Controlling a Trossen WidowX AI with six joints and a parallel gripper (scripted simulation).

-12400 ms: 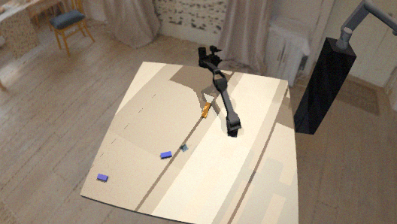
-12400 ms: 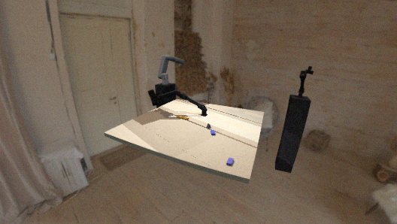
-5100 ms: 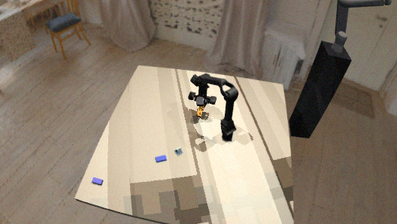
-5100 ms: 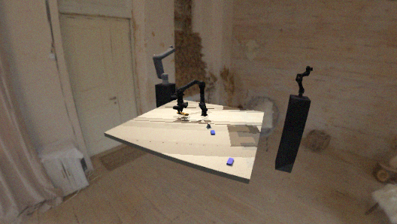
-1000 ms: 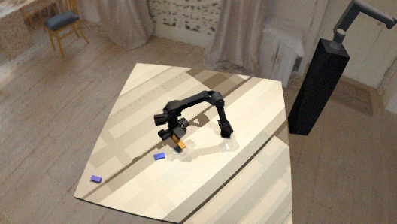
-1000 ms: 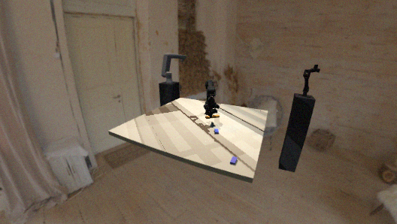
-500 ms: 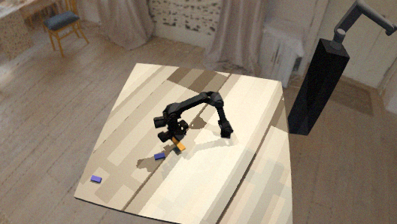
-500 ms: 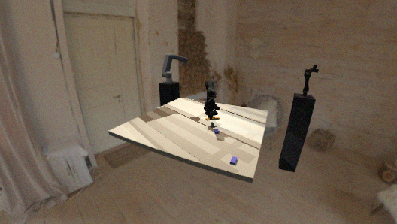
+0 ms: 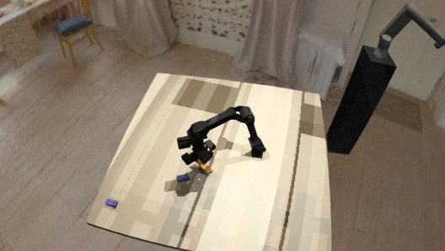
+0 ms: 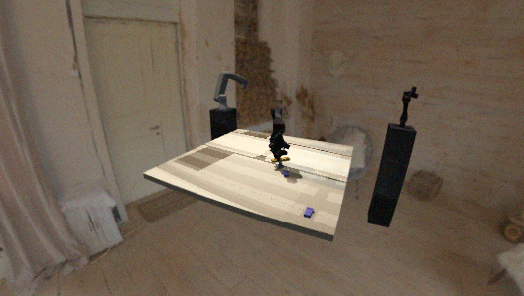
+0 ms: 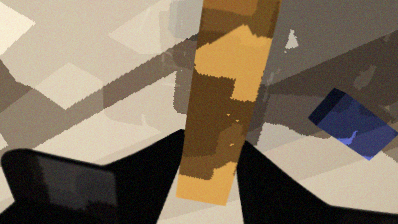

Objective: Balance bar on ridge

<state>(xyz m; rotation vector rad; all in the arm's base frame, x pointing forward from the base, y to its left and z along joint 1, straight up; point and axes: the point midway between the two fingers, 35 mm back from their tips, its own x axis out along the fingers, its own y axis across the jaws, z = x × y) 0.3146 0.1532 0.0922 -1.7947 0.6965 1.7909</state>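
The orange bar lies 20 mm behind my gripper tip and 20 mm to the left of it. Round my gripper tip: blue block 70 mm ahead, 100 mm to the left, 50 mm below.
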